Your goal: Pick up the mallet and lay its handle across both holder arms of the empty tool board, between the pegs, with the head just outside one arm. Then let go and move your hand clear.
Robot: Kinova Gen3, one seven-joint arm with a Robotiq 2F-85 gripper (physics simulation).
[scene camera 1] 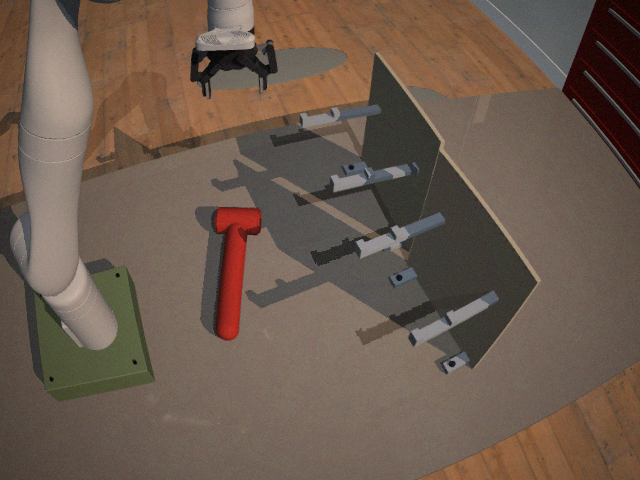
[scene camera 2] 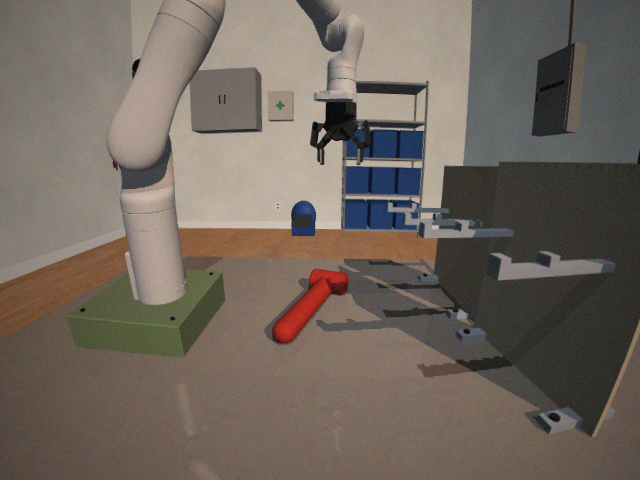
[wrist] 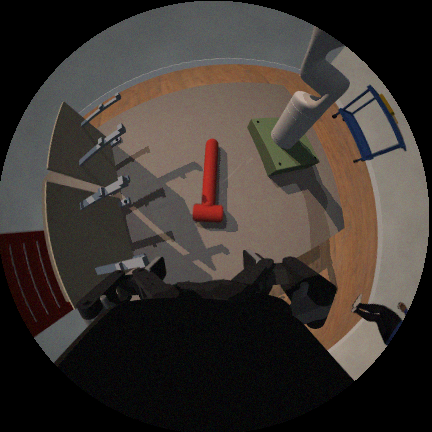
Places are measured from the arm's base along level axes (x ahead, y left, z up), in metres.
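Pixels of known places: gripper, fingertip midpoint: (scene camera 1: 234,93) (scene camera 2: 340,164) (wrist: 203,262); arm's base, origin of the base link: (scene camera 1: 96,327) (scene camera 2: 163,292) (wrist: 282,137).
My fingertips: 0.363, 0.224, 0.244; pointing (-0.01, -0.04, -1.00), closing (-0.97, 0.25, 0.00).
Ahead of a thing's pixels: the offset from my fingertips to its top centre, as dx, dy, dz. "spot": to the spot under its first point.
The red mallet {-0.070, -0.164, -0.258} (scene camera 1: 231,284) (scene camera 2: 305,312) (wrist: 210,175) lies flat on the grey-brown surface between the robot base and the boards. Its head is at the end farther from scene camera 2. Two dark upright boards stand side by side: a nearer board (scene camera 1: 480,258) (scene camera 2: 547,217) (wrist: 67,145) and a farther board (scene camera 1: 395,118) (scene camera 2: 454,188) (wrist: 75,245). Each has two grey pegged holder arms, and no tool shows on any of them. My gripper (scene camera 1: 235,93) (scene camera 2: 340,161) (wrist: 203,262) is open and empty, pointing down, high above and beyond the mallet's head end.
The green base block (scene camera 1: 93,330) (scene camera 2: 139,320) (wrist: 285,150) stands left of the mallet in the scene views. Small grey feet {spot: +0.233, -0.281, -0.300} (scene camera 1: 403,277) (scene camera 2: 470,334) sit at the boards' bottom edges. The farthest holder arm (scene camera 1: 320,119) juts out right of the gripper in scene camera 1.
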